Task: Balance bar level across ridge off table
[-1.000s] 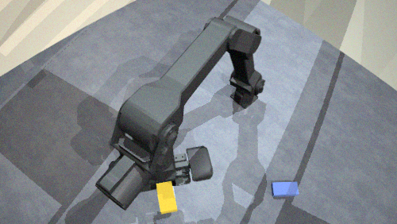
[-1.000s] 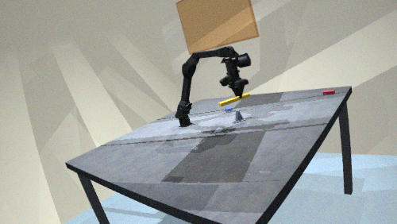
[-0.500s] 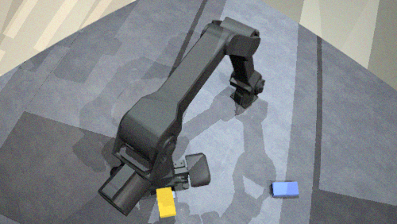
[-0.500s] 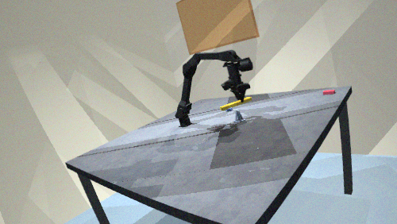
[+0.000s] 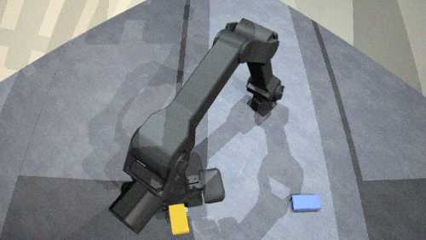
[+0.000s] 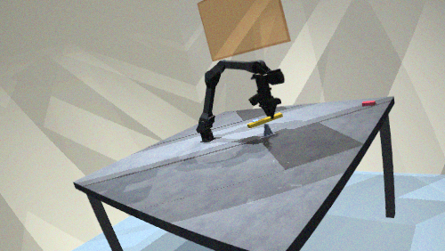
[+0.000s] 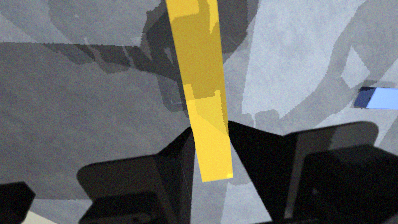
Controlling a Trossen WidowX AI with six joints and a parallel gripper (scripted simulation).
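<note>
The yellow bar is 30 mm to the right of my gripper tip and 20 mm behind it. Round my gripper tip: red block 410 mm to the left, 360 mm ahead, 70 mm below; then grey ridge 50 mm below, 30 mm to the right, 20 mm behind; then blue block 240 mm behind, 180 mm to the left, 70 mm below.
</note>
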